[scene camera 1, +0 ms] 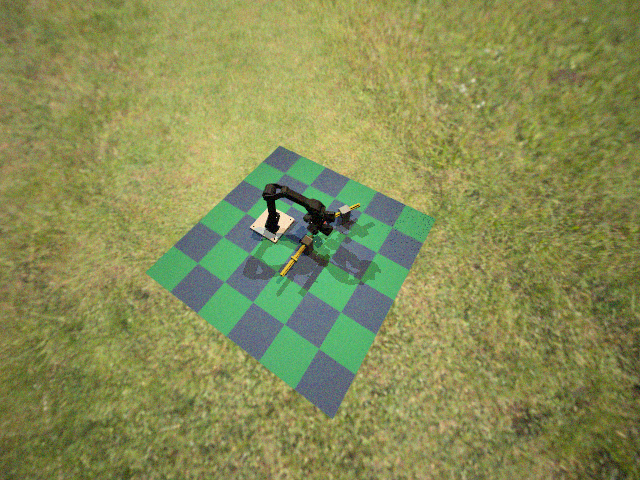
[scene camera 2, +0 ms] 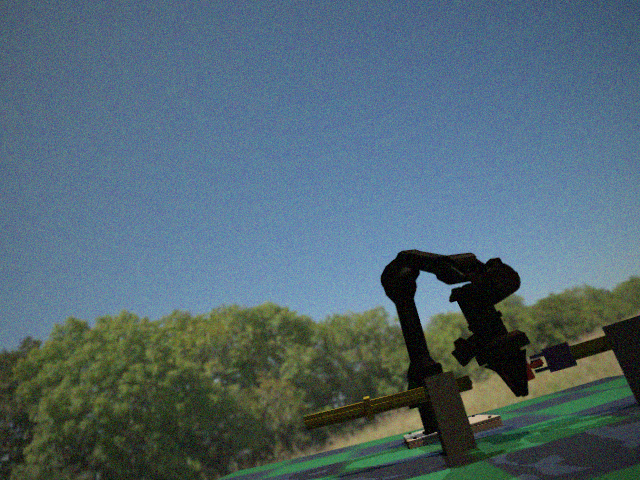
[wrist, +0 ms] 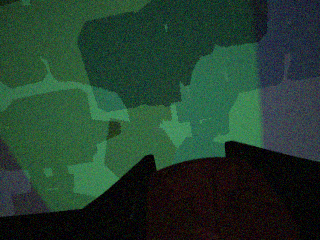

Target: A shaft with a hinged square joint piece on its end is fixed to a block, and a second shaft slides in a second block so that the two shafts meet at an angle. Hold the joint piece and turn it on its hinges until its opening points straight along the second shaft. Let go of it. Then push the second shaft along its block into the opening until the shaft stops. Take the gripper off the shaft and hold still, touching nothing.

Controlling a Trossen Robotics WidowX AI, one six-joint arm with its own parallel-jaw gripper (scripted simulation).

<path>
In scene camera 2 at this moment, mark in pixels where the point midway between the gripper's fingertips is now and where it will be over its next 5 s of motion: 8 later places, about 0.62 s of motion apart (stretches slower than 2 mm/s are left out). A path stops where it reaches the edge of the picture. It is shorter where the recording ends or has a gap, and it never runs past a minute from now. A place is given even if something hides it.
My gripper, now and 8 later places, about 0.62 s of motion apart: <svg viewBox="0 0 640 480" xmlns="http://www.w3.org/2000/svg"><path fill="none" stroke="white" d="M522 396L517 389L509 360L493 317L483 310L467 333L454 343L338 377L334 414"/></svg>
</path>
